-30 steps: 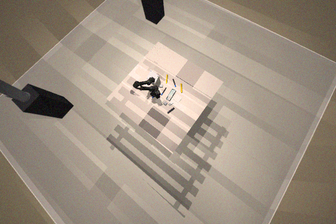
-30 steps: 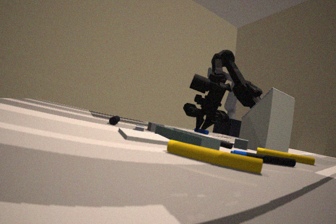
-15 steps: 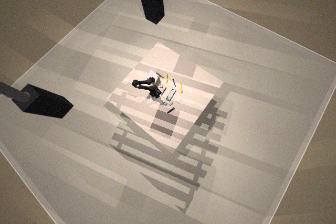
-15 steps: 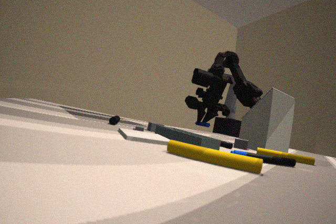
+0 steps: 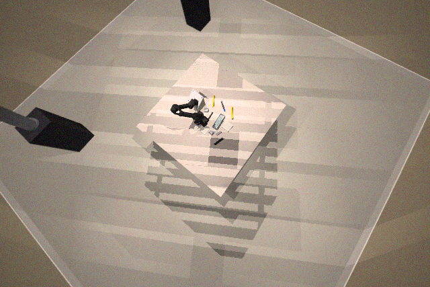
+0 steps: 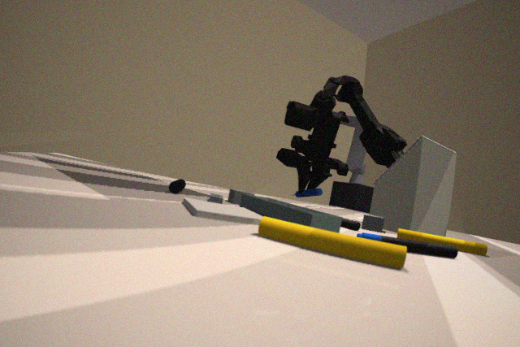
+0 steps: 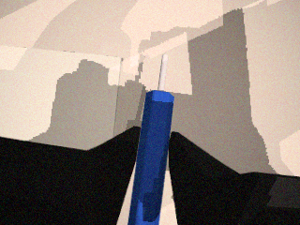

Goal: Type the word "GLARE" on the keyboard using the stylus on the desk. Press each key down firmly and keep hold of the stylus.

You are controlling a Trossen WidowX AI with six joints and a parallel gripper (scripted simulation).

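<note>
Right now my gripper tip is 1 cm to the left of the blue stylus. Also, from my gripper tip: small grey cube (4 cm behind, 19 cm to the left, 3 cm below); small black object (31 cm ahead, 3 cm to the right, 3 cm below).
</note>
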